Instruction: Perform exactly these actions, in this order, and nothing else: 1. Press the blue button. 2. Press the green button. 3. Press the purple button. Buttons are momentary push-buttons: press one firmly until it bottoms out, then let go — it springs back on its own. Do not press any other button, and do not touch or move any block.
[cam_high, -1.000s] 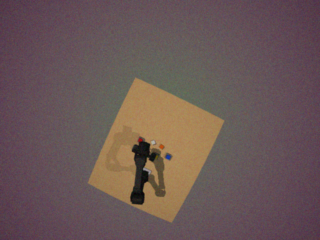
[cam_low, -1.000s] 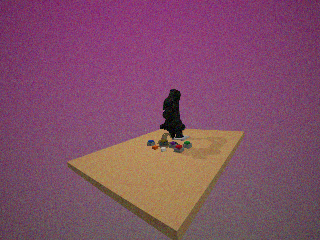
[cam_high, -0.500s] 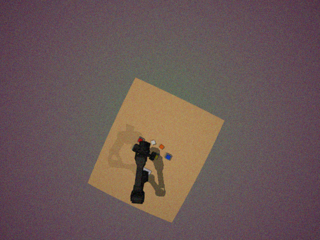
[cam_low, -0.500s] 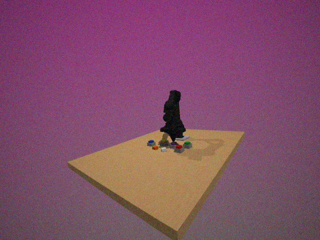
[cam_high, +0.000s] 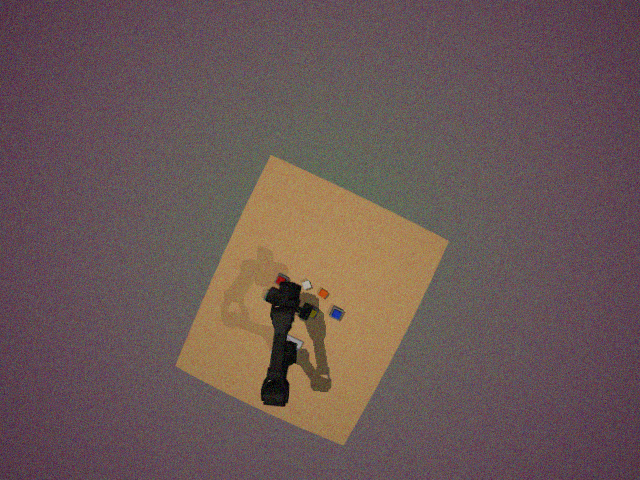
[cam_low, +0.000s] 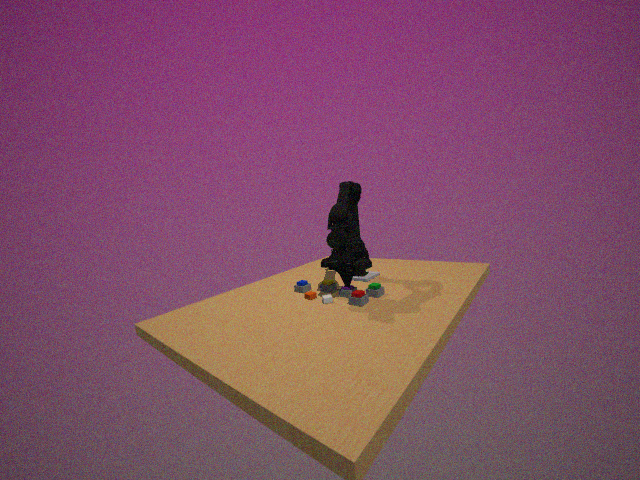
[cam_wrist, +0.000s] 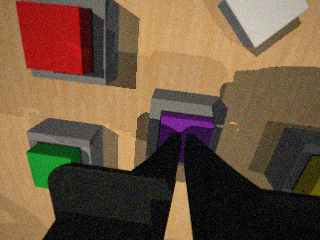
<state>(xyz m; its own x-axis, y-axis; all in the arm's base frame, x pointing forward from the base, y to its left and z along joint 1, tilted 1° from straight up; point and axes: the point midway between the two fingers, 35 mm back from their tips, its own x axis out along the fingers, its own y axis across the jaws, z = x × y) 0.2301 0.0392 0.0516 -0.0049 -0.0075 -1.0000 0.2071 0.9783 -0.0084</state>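
My gripper tip is 10 mm above the purple button. From my gripper tip the other things lie so: red button: 60 mm ahead, 60 mm to the left; white block: 70 mm ahead, 50 mm to the right, 20 mm below; green button: 20 mm behind, 90 mm to the left.
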